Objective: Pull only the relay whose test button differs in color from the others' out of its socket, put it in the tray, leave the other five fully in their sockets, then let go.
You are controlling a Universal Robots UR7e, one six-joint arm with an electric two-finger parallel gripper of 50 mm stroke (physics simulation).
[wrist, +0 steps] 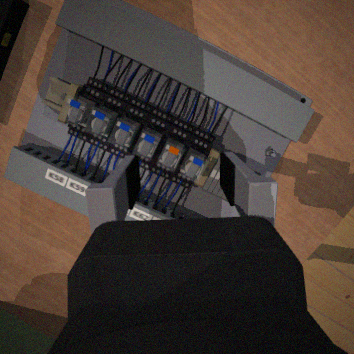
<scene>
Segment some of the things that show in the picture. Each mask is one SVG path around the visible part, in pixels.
The gripper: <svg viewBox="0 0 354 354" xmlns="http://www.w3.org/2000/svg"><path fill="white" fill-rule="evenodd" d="M348 353L330 340L307 311L302 265L274 228L278 183L272 177L259 177L232 151L220 152L219 185L230 206L234 205L240 216L124 220L128 209L133 208L141 188L138 155L126 155L102 183L90 183L85 188L91 235L67 274L67 322L46 354Z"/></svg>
A relay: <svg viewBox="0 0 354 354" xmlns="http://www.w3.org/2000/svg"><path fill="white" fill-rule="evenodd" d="M68 94L59 119L75 127L84 126L92 105L96 105L96 102L81 95Z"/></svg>
</scene>
